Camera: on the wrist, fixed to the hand. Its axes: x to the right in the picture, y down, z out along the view.
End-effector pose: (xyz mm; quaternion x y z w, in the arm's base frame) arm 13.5 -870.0 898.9 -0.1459 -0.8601 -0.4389 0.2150
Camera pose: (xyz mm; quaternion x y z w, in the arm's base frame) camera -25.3 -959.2 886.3 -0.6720 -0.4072 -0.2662 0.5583
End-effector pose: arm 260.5 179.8 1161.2 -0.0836 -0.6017 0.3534 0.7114
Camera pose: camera 344.1 153.8 1205.4 -0.6112 -0.2961 0.6651 0.3105
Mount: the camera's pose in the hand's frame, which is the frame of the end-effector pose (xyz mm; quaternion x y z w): 21.7 -76.8 -57.0 -0.1133 0.1366 0.7064 0.6852
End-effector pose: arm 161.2 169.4 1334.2 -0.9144 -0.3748 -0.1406 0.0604
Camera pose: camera 109.9 226.3 1395.5 -0.8789 0.4133 -0.2210 0.0883
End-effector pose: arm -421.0 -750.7 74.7 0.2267 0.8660 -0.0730 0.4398
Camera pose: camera -508.7 -793.1 86.2 0.7272 0.5016 0.3897 0.2603
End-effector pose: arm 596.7 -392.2 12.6 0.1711 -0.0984 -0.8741 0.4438
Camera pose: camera 549.8 -365.9 -69.4 0.1168 -0.0286 -0.2732 0.9544
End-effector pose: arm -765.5 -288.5 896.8 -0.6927 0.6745 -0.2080 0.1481
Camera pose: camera -726.2 -302.3 985.6 0.0135 0.9953 -0.0561 0.0778
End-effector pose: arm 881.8 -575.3 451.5 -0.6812 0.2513 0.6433 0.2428
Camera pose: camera 976.1 -555.2 433.5 0.4046 -0.6137 -0.5477 0.3996
